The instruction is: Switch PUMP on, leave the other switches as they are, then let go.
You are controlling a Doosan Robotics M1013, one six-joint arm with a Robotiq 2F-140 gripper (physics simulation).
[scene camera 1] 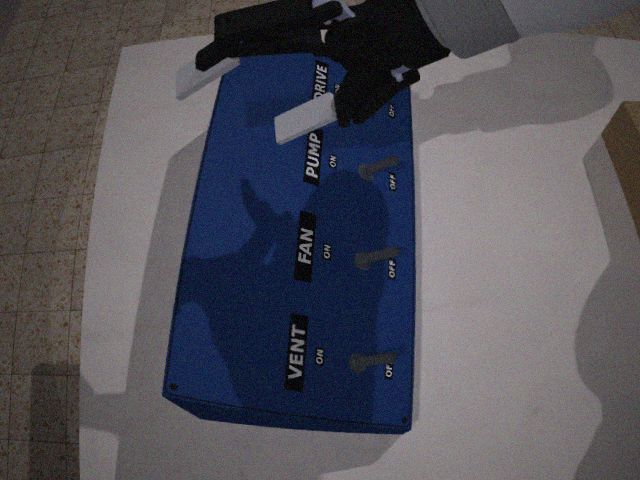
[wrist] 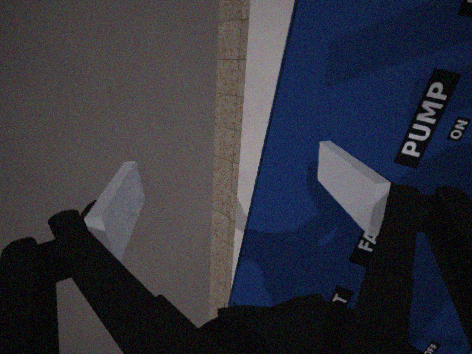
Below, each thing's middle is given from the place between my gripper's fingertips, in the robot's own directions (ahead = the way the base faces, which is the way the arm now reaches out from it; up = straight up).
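The blue switch panel (scene camera 1: 274,305) is 20 mm to the left of my hand, it's 70 mm behind my hand, and it's 190 mm below it.
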